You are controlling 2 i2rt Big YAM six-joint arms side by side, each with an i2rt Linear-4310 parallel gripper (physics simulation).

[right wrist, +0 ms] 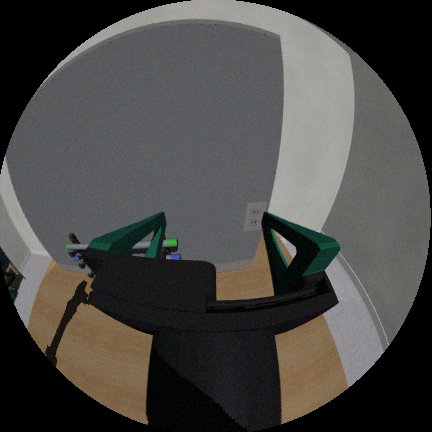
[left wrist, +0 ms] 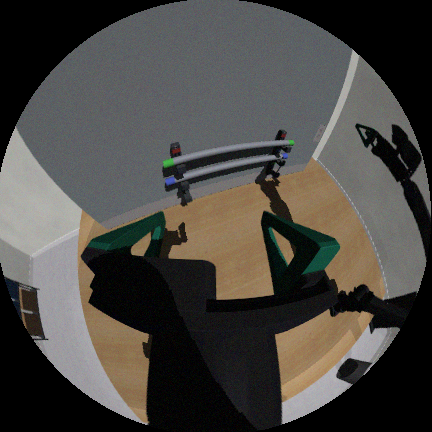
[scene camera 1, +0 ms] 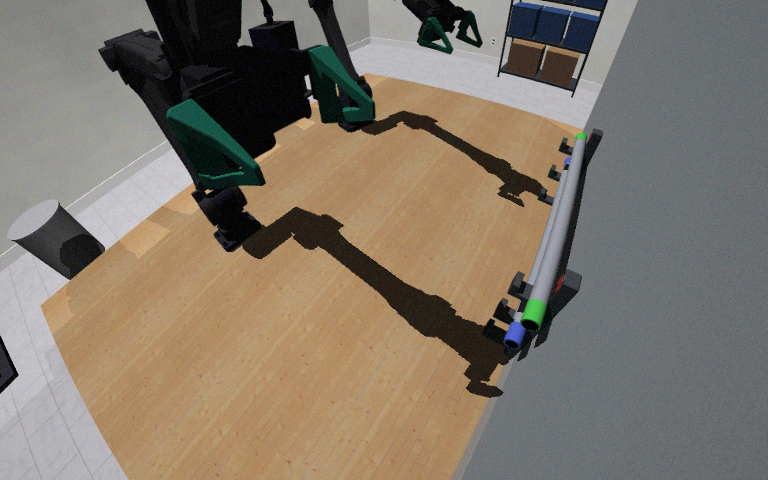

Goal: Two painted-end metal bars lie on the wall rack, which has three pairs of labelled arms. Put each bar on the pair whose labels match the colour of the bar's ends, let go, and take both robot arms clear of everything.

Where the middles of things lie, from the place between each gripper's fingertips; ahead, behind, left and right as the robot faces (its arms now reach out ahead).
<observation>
Now: the green-ended bar [scene camera 1: 533, 315] 270 mm ahead of my left hand, 230 mm to the right of it and 150 mm below it. The rest, counted from my left hand: blue-ended bar [scene camera 1: 539, 256]: 270 mm ahead, 220 mm to the right, 220 mm below.
Now: the green-ended bar 32 cm to the left of my right hand, 23 cm below it and 22 cm ahead of it. Also, from my right hand: blue-ended bar (33 cm to the left, 30 cm below, 22 cm ahead).
</observation>
